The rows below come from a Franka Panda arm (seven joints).
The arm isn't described. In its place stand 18 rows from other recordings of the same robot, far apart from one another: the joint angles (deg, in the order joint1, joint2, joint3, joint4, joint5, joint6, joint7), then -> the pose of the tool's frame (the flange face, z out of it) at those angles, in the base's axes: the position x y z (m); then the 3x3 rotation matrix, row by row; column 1 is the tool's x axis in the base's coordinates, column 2 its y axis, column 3 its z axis.
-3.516, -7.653, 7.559, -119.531, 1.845, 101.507, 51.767 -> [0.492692 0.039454 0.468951], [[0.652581 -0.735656 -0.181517], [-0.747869 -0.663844 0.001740], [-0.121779 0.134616 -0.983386]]
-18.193, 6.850, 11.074, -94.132, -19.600, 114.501, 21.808 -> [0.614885 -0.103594 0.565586], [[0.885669 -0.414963 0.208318], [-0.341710 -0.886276 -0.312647], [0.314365 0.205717 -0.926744]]
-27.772, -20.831, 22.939, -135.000, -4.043, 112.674, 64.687 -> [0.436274 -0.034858 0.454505], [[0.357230 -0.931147 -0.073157], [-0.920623 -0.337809 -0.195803], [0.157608 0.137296 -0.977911]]
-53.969, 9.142, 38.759, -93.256, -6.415, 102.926, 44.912 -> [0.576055 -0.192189 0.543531], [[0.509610 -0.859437 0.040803], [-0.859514 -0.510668 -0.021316], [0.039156 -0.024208 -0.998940]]
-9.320, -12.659, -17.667, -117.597, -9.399, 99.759, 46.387 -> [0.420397 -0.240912 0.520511], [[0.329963 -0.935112 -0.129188], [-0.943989 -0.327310 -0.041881], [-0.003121 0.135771 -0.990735]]
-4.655, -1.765, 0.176, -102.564, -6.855, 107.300, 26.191 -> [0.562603 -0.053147 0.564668], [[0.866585 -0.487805 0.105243], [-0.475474 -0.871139 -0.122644], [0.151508 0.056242 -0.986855]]
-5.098, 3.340, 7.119, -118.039, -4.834, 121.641, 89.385 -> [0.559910 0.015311 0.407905], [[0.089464 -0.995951 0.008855], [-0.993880 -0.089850 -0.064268], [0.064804 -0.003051 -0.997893]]
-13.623, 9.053, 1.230, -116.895, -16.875, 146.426, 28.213 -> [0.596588 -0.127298 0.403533], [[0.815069 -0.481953 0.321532], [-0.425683 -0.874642 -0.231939], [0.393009 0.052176 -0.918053]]
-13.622, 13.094, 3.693, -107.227, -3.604, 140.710, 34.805 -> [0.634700 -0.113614 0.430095], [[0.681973 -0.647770 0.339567], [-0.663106 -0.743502 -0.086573], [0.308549 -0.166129 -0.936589]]
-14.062, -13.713, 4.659, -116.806, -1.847, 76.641, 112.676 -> [0.423218 -0.071551 0.517699], [[-0.485231 -0.750958 -0.447899], [-0.846627 0.531552 0.025979], [0.218572 0.391809 -0.893707]]
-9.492, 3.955, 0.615, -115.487, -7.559, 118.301, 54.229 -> [0.557288 -0.094106 0.417314], [[0.509575 -0.859766 -0.033717], [-0.856825 -0.503470 -0.111217], [0.078645 0.085563 -0.993224]]
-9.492, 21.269, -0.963, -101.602, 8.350, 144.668, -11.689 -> [0.668838 -0.123727 0.391703], [[0.921156 -0.070922 0.382677], [-0.080683 -0.996695 0.009496], [0.380739 -0.039623 -0.923833]]
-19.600, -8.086, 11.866, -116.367, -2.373, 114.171, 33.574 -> [0.522251 -0.069209 0.516422], [[0.755265 -0.649227 0.089886], [-0.644340 -0.760592 -0.079536], [0.120003 0.002154 -0.992771]]
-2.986, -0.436, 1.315, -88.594, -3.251, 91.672, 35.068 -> [0.555223 -0.022066 0.643182], [[0.798851 -0.598573 0.059555], [-0.595804 -0.800988 -0.058622], [0.082792 0.011347 -0.996502]]
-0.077, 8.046, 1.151, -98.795, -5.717, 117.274, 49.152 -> [0.623349 0.005599 0.513019], [[0.677936 -0.711733 0.183953], [-0.710907 -0.698444 -0.082389], [0.187120 -0.074919 -0.979476]]
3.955, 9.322, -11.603, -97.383, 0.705, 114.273, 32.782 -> [0.620362 -0.075158 0.507555], [[0.753319 -0.644465 0.131058], [-0.645714 -0.762608 -0.038502], [0.124759 -0.055622 -0.990627]]
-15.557, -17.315, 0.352, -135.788, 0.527, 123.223, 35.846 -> [0.442239 -0.119713 0.449338], [[0.622204 -0.778606 0.081456], [-0.780280 -0.625223 -0.016077], [0.063446 -0.053555 -0.996547]]
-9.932, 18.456, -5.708, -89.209, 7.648, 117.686, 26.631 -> [0.653495 -0.167134 0.479822], [[0.698855 -0.688297 0.194547], [-0.706416 -0.706837 0.036850], [0.112149 -0.163184 -0.980201]]
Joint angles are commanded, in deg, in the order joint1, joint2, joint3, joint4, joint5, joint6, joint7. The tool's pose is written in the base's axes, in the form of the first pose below.
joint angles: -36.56, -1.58, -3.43, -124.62, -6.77, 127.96, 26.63
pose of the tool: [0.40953 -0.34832 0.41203], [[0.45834 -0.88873 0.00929], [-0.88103 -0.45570 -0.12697], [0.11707 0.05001 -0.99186]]
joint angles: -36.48, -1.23, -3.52, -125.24, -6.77, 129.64, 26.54
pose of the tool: [0.41034 -0.34847 0.40658], [[0.46082 -0.88727 0.01991], [-0.87827 -0.45915 -0.13350], [0.12760 0.04403 -0.99085]]
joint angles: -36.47, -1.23, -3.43, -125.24, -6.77, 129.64, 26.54
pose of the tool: [0.41095 -0.34776 0.40658], [[0.46236 -0.88646 0.02012], [-0.87746 -0.46069 -0.13350], [0.12761 0.04406 -0.99084]]
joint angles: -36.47, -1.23, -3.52, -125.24, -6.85, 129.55, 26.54
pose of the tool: [0.41025 -0.34835 0.40643], [[0.46179 -0.88681 0.01803], [-0.87790 -0.45986 -0.13345], [0.12664 0.04580 -0.99089]]
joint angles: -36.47, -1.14, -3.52, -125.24, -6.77, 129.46, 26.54
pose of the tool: [0.41023 -0.34831 0.40543], [[0.46119 -0.88716 0.01614], [-0.87868 -0.45916 -0.13075], [0.12341 0.04612 -0.99128]]
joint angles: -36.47, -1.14, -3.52, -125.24, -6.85, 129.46, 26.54
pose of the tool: [0.41021 -0.34834 0.40543], [[0.46197 -0.88676 0.01551], [-0.87821 -0.45981 -0.13162], [0.12384 0.04718 -0.99118]]
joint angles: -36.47, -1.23, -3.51, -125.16, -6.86, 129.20, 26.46
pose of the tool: [0.41005 -0.34820 0.40648], [[0.46323 -0.88613 0.01409], [-0.87773 -0.46092 -0.13091], [0.12250 0.04827 -0.99129]]
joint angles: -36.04, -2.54, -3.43, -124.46, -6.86, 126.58, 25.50
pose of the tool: [0.40995 -0.34301 0.41999], [[0.48287 -0.87567 0.00571], [-0.86841 -0.47969 -0.12554], [0.11267 0.05566 -0.99207]]
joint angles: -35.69, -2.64, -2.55, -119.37, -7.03, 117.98, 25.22
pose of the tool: [0.41873 -0.33854 0.44869], [[0.49805 -0.86592 -0.04619], [-0.86488 -0.49219 -0.09862], [0.06266 0.08906 -0.99405]]
